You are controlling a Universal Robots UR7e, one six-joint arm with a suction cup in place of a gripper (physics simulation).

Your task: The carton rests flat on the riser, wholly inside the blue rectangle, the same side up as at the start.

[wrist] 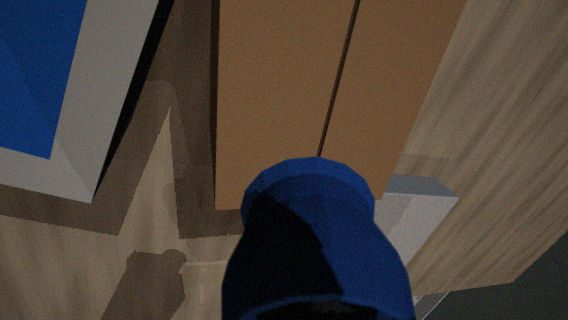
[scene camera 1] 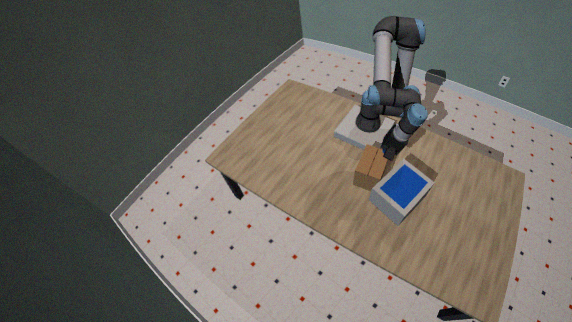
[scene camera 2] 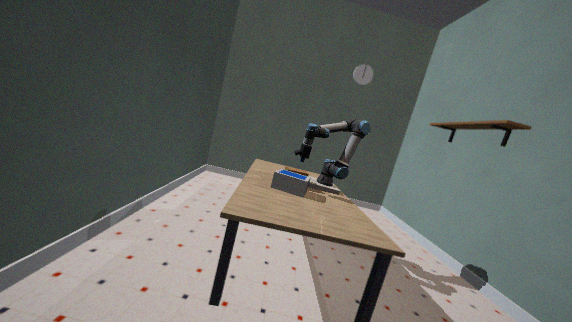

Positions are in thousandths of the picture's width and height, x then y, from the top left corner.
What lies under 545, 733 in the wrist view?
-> My suction cup.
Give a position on a grey riser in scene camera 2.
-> At 497, 561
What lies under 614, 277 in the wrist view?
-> A brown carton.
